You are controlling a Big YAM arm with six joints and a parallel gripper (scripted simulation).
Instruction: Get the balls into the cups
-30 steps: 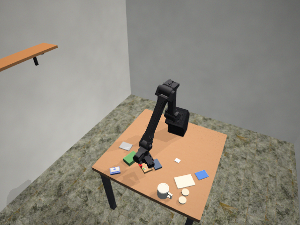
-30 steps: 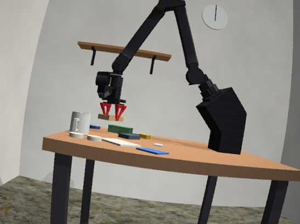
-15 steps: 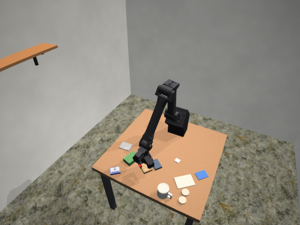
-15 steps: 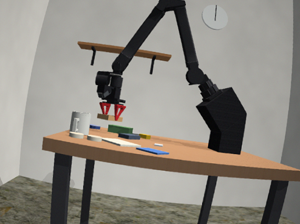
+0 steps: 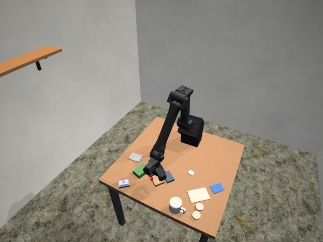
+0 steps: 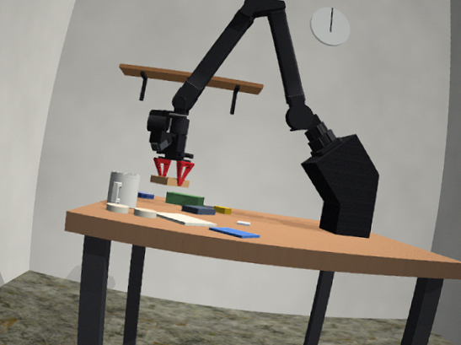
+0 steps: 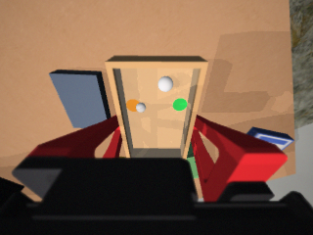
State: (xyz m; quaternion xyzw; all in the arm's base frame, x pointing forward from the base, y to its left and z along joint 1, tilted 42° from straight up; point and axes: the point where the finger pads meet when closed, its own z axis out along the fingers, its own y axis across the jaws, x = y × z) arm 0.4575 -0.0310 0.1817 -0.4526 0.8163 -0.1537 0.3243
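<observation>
My hand is 10 mm above the wooden puzzle. From my hand the other things lie so: yellow block (170 mm behind, 100 mm to the right, 70 mm below); then dark blue block (100 mm behind, 40 mm to the left, 70 mm below); then green block (40 mm behind, 160 mm to the right, 60 mm below).
</observation>
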